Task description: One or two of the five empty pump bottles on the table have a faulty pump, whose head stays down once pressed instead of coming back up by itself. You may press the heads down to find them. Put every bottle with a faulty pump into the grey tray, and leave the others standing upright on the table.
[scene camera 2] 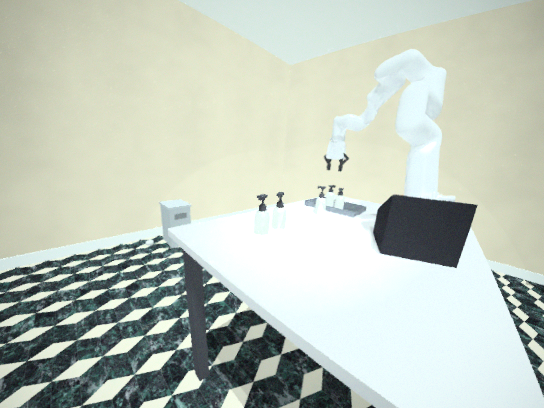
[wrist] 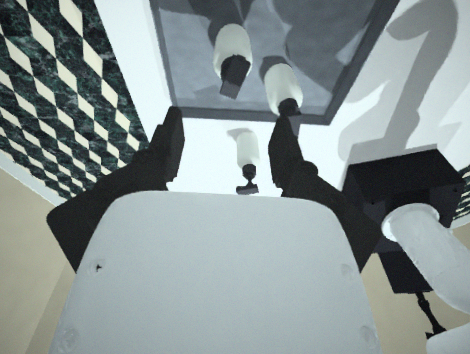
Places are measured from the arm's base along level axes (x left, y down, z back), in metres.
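Pixels of known places: gripper, fingertip midpoint: (scene camera 2: pixel 333 170) (wrist: pixel 228 128); arm's base at its link origin: (scene camera 2: pixel 419 207) (wrist: pixel 407 222).
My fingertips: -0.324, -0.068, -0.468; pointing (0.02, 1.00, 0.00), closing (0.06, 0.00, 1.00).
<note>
Ahead of a thing's pixels: the offset from my fingertips to its top centre, as dx, dy, dz. "pt": to the spot under its first point. Level surfaces: height alone.
My gripper (scene camera 2: pixel 334 169) (wrist: pixel 228 128) is open and empty, well above the bottles near the grey tray {pt +0.101, +0.191, +0.200} (scene camera 2: pixel 356 212) (wrist: pixel 361 62). Two bottles with pale bodies and black pump heads stand in the tray: one bottle {+0.012, +0.087, +0.003} (scene camera 2: pixel 331 198) (wrist: pixel 232 47) and another bottle {+0.060, +0.087, +0.085} (scene camera 2: pixel 340 201) (wrist: pixel 282 82) beside it. A third bottle {+0.204, +0.074, +0.045} (scene camera 2: pixel 320 204) (wrist: pixel 247 146) stands on the table just outside the tray, its head raised on a visible stem. Two more bottles, one {+0.626, +0.074, +0.042} (scene camera 2: pixel 262 221) in front and one {+0.535, +0.074, +0.045} (scene camera 2: pixel 279 217) behind, stand upright farther left, heads raised. The stems of the tray bottles are hard to make out.
A large black box (scene camera 2: pixel 425 230) stands on the white table {dy +0.214} (scene camera 2: pixel 360 310), right of the bottles in the scene view. A black block (wrist: pixel 405 172) with a white cylindrical part shows at right in the wrist view. A grey box (scene camera 2: pixel 175 217) stands beyond the table's left corner.
</note>
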